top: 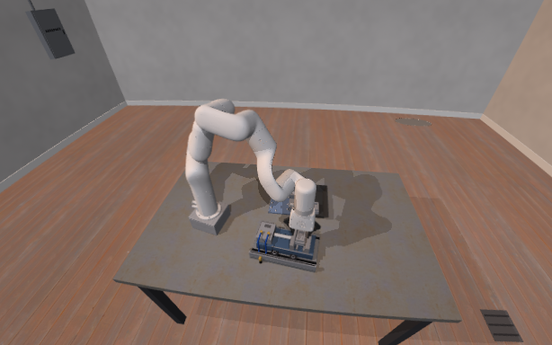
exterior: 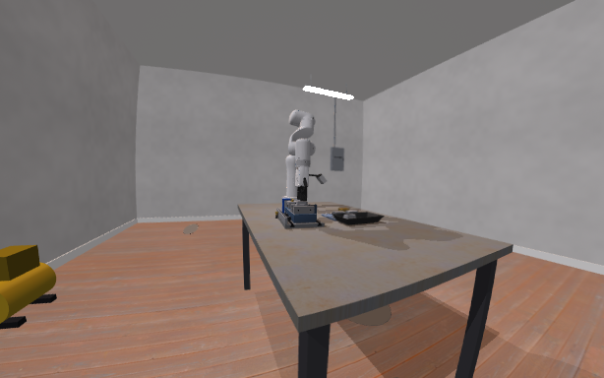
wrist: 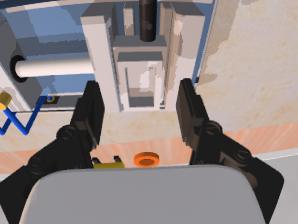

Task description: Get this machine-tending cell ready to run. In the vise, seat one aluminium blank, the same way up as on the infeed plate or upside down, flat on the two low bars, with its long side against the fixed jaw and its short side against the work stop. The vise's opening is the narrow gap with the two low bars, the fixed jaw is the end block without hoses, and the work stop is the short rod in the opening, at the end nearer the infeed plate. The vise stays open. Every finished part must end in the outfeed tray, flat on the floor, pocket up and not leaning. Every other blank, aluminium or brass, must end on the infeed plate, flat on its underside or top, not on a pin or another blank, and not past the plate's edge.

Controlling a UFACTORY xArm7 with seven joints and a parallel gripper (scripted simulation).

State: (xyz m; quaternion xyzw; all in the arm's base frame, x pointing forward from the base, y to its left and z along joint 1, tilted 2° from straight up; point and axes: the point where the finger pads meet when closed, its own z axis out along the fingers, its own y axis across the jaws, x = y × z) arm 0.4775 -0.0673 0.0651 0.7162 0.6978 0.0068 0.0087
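Right now my hand is 8 cm past the white piston rod and 6 cm above it. Also, from my hand: brass blank: 33 cm to the left, 17 cm behind, 11 cm below; vise: 10 cm below, 6 cm behind.
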